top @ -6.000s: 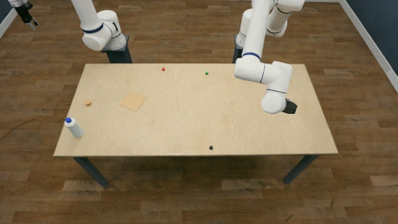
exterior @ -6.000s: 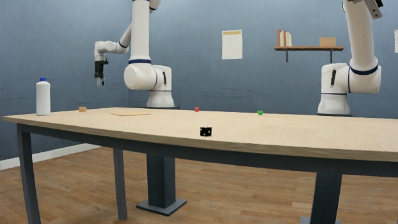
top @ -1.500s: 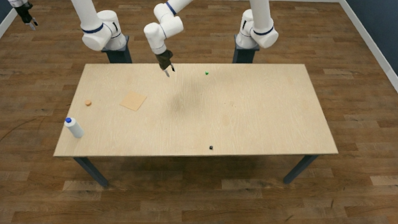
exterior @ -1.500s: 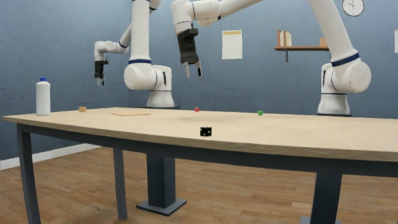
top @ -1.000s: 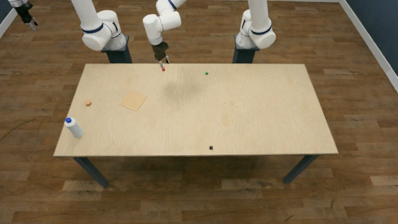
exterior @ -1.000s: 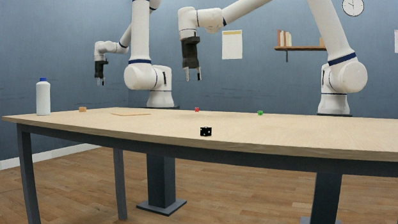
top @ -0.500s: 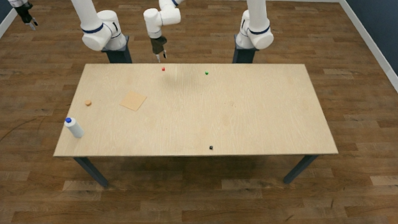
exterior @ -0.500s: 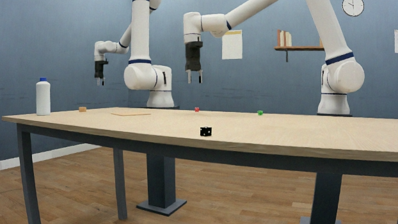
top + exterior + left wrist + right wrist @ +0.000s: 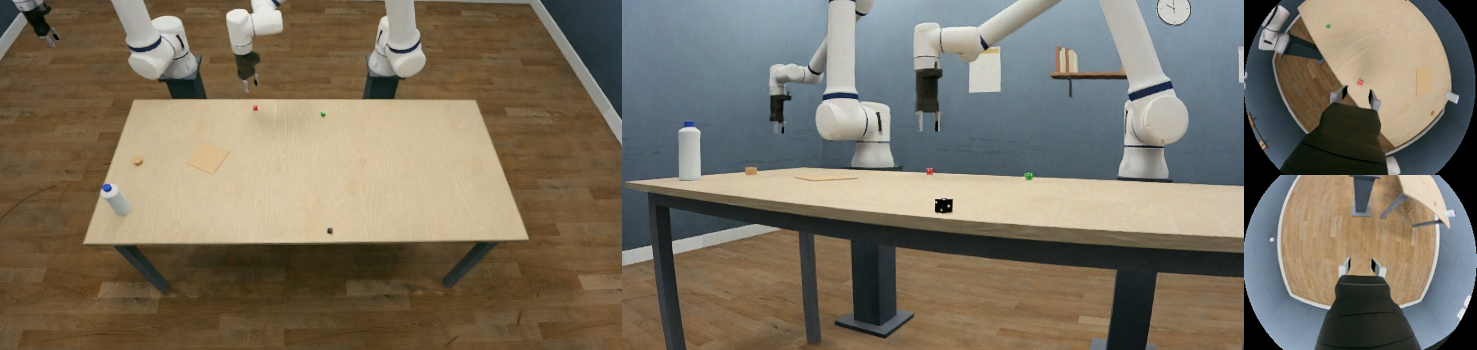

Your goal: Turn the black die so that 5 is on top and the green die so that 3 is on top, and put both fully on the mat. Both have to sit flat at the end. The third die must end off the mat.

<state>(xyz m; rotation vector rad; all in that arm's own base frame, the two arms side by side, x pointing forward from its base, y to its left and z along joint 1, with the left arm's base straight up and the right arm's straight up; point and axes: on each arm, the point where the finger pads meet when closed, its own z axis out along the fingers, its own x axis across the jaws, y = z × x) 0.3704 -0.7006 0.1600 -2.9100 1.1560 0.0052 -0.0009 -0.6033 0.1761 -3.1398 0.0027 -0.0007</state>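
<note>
Right now the red die is 15 cm below my left hand. The rest, counted from my left hand: small wooden piece (51 cm to the right, 31 cm ahead, 15 cm below); then green die (34 cm to the left, 15 cm below, 4 cm ahead); then tan mat (30 cm ahead, 20 cm to the right, 16 cm below).
</note>
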